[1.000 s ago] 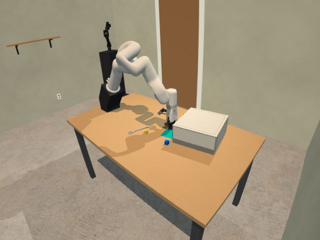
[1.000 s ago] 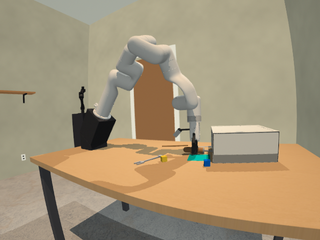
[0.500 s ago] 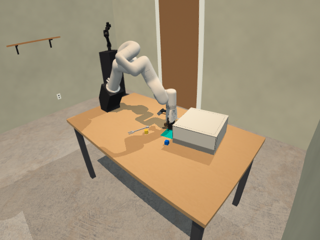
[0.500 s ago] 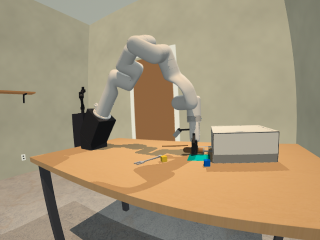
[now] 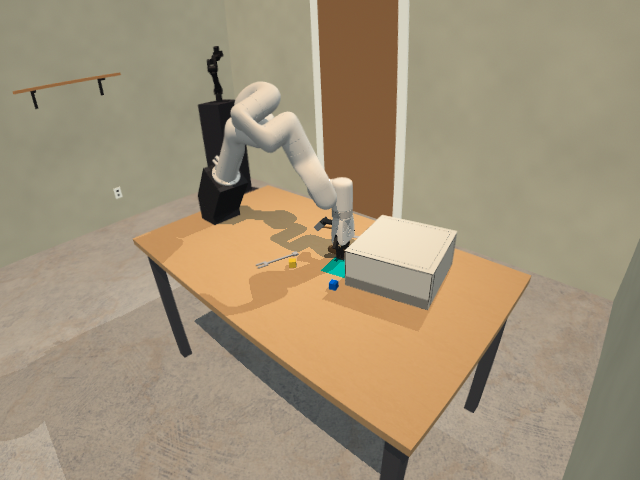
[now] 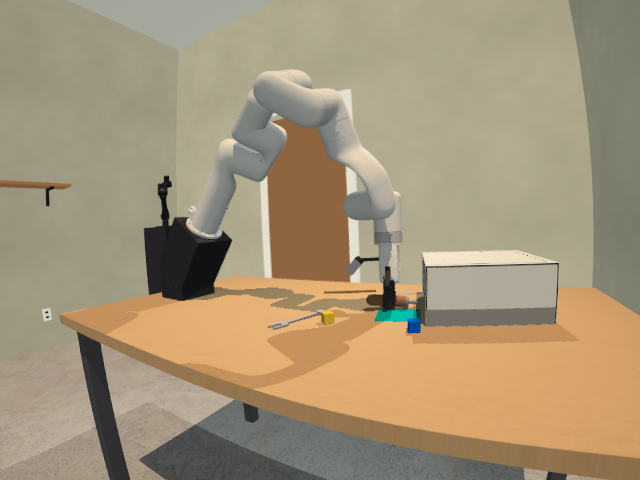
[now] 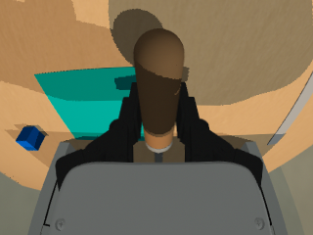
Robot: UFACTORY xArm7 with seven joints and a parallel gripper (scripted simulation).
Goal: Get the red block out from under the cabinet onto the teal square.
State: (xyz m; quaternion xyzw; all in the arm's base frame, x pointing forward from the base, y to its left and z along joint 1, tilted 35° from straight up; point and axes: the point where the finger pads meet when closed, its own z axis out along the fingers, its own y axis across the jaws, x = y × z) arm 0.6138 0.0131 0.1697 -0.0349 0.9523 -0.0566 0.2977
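Now: the teal square 3 cm ahead of my hand, 6 cm to the right of it and 2 cm below it. From my hand the other things lie so: yellow block: 13 cm behind, 15 cm to the right, 1 cm below; then blue block: 7 cm ahead, 18 cm to the right, 1 cm below; then grey rod: 2 cm ahead, 18 cm to the left, 2 cm below.
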